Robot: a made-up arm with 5 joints.
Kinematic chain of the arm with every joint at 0, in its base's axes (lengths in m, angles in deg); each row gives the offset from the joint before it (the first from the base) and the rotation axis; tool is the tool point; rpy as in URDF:
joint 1: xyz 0 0 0.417 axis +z
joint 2: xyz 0 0 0 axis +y
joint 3: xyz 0.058 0 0.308 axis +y
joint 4: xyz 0.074 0 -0.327 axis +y
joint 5: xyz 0.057 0 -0.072 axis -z
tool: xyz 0 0 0 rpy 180 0 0
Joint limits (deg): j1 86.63..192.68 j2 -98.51..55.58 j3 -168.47..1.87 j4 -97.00..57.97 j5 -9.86..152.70
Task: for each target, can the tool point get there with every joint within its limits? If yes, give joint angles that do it. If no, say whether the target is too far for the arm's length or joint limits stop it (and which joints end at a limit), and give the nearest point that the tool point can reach.
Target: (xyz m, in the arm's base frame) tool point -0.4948 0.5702 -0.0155
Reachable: no: too far | nearest point -0.3678 0.4238 0.2159 | short by 0.302 m
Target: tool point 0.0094 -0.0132 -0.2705
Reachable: no: joint limits stop it (at a limit: joint 1, joint 2) | nearest point -0.1386 -0.0312 0.1414 | short by 0.438 m
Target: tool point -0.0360 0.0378 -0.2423
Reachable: no: joint limits stop it (at a limit: joint 2) | nearest point -0.1135 0.1192 0.1340 | short by 0.393 m
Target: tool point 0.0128 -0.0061 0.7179
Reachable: yes | joints 154.50 -82.71 -15.06 -62.97 76.13
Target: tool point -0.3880 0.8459 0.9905
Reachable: no: too far | nearest point -0.2628 0.5730 0.8055 | short by 0.353 m
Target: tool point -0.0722 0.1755 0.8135
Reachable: yes | joints 112.35 -41.43 -42.14 -47.50 45.41
